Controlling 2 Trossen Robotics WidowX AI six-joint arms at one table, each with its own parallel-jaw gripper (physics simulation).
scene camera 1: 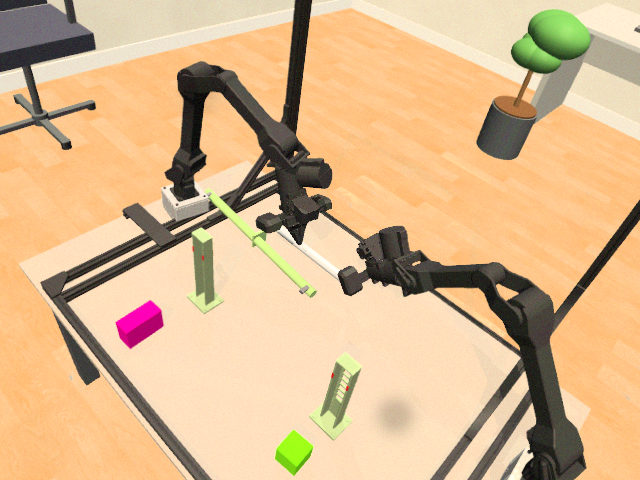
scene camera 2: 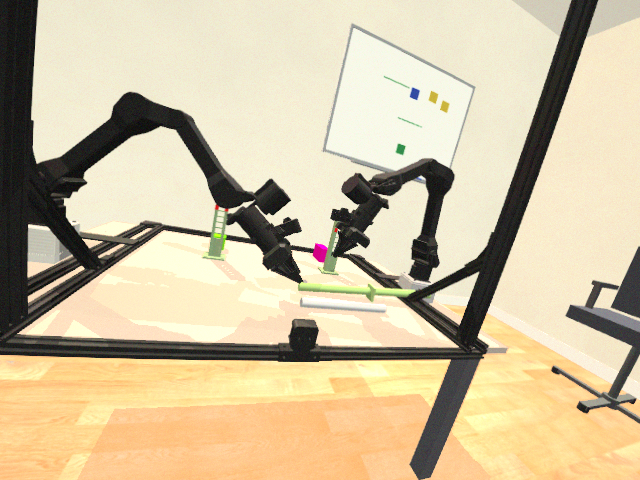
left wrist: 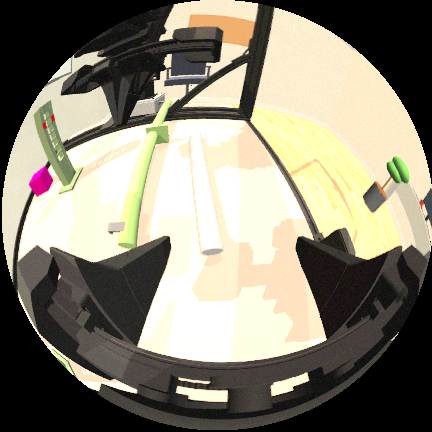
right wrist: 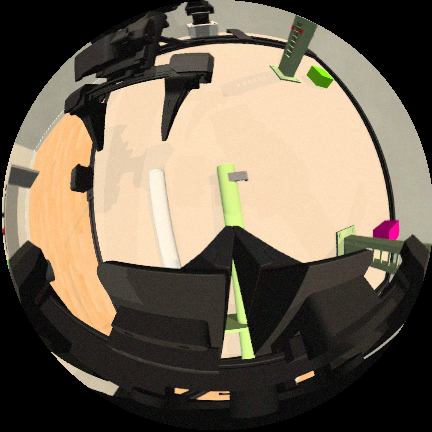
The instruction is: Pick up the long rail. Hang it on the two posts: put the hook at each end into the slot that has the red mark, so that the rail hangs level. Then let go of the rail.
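Places are measured from the left arm's base along level axes (x left, y ahead, z down), in metres.
Pixels of known places: left gripper, fingertip midpoint: (scene camera 1: 355,263) (scene camera 2: 300,277) (left wrist: 235,243) (right wrist: 128,144); right gripper, fingertip midpoint: (scene camera 1: 299,244) (scene camera 2: 333,256) (left wrist: 120,125) (right wrist: 231,231); left arm's base at its link origin: (scene camera 2: 42,222) (right wrist: 201,22); right arm's base at its link origin: (scene camera 1: 184,192) (scene camera 2: 418,278) (left wrist: 145,97).
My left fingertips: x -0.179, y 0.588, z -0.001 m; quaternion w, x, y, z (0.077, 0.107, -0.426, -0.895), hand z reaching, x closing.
Observation:
For each thing: its top centre in the pictures, then the offset to it from my left fingertips.
- long light-green rail at its top centre: (right wrist: 244,330) (left wrist: 152,124) (scene camera 1: 257,231) (scene camera 2: 371,284) dx +0.084, dy +0.267, dz +0.029 m
- white tube at its top centre: (right wrist: 167,258) (left wrist: 199,166) (scene camera 1: 310,249) (scene camera 2: 346,301) dx +0.003, dy +0.144, dz +0.056 m
- magenta block at its top centre: (scene camera 1: 138,316) (right wrist: 394,232) (left wrist: 35,174) (scene camera 2: 322,246) dx +0.474, dy +0.234, dz +0.021 m
- green block at its top centre: (scene camera 1: 295,447) (right wrist: 322,71) dx +0.437, dy -0.205, dz +0.031 m
The long light-green rail (scene camera 1: 285,267) (scene camera 2: 337,289) (left wrist: 139,189) (right wrist: 231,197) lies on the table, with a grey hook at its near end and a collar near its middle. My right gripper (scene camera 1: 299,238) (scene camera 2: 339,251) (right wrist: 231,231) is shut and empty, and hovers just above the rail by the collar; it also shows in the left wrist view (left wrist: 120,109). My left gripper (scene camera 1: 356,264) (scene camera 2: 294,276) (left wrist: 235,243) is open and empty near the rail's hooked end. Two green slotted posts (scene camera 1: 204,267) (scene camera 1: 341,388) with red marks stand apart on the table.
A white tube (scene camera 1: 318,259) (scene camera 2: 342,303) (left wrist: 205,201) (right wrist: 163,217) lies alongside the rail. A magenta block (scene camera 1: 139,324) (left wrist: 40,181) sits near one post. A green block (scene camera 1: 294,452) (right wrist: 319,76) sits by the other. A black frame edges the table.

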